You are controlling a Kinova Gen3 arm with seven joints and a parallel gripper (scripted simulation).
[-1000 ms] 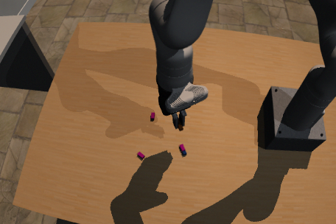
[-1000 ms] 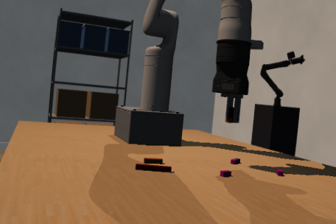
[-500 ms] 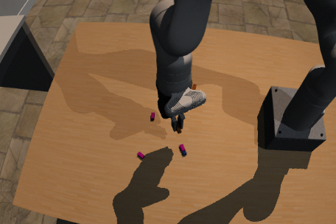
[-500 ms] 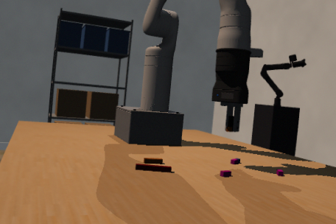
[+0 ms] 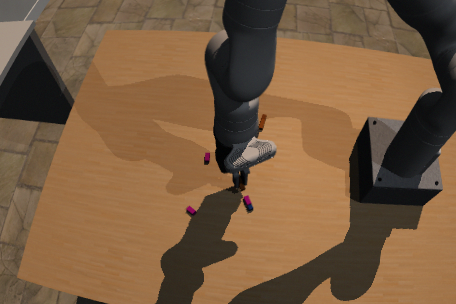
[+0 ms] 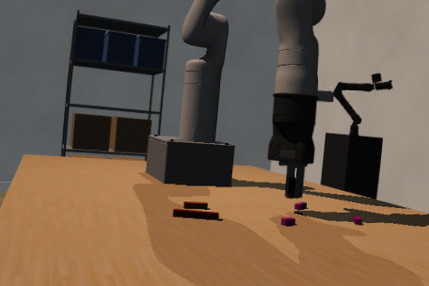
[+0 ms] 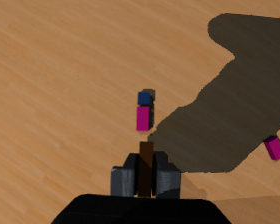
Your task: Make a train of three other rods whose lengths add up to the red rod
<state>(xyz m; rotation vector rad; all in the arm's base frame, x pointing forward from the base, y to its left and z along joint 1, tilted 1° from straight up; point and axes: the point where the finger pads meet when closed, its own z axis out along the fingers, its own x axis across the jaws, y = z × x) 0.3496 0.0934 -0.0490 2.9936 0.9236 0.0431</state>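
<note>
Right now my hand is 40 mm to the right of the blue rod, 40 mm above it and 30 mm past it. The rest, counted from my hand: red rod 190 mm to the right, 50 mm ahead, 40 mm below.
</note>
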